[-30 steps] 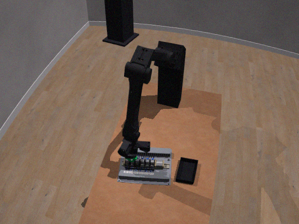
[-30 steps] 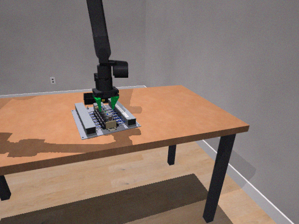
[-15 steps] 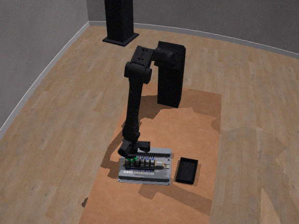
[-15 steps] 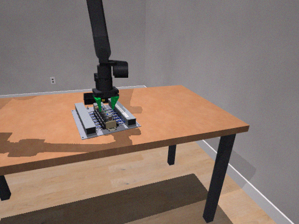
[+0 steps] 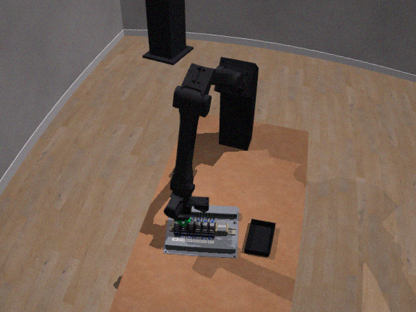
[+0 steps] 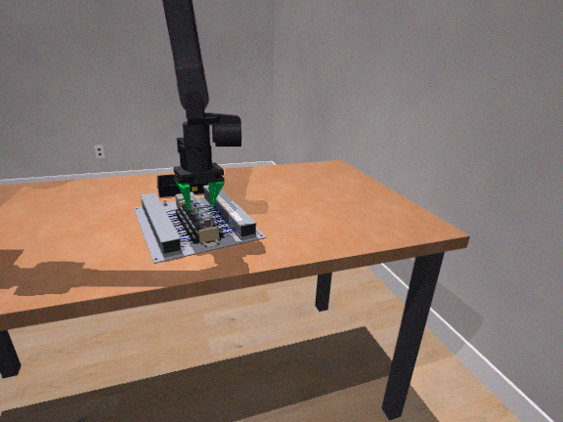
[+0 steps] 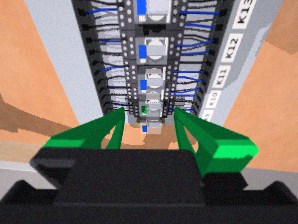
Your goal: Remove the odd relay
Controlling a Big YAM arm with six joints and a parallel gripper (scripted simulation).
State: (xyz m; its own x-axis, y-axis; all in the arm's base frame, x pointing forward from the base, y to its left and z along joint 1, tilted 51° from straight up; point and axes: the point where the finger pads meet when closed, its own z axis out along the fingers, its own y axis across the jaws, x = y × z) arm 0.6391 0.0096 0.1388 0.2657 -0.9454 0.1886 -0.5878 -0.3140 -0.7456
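The grey relay lies 30 mm below my hand. From my hand the other things lie so: black tray (320 mm to the left, 100 mm behind, 70 mm below).
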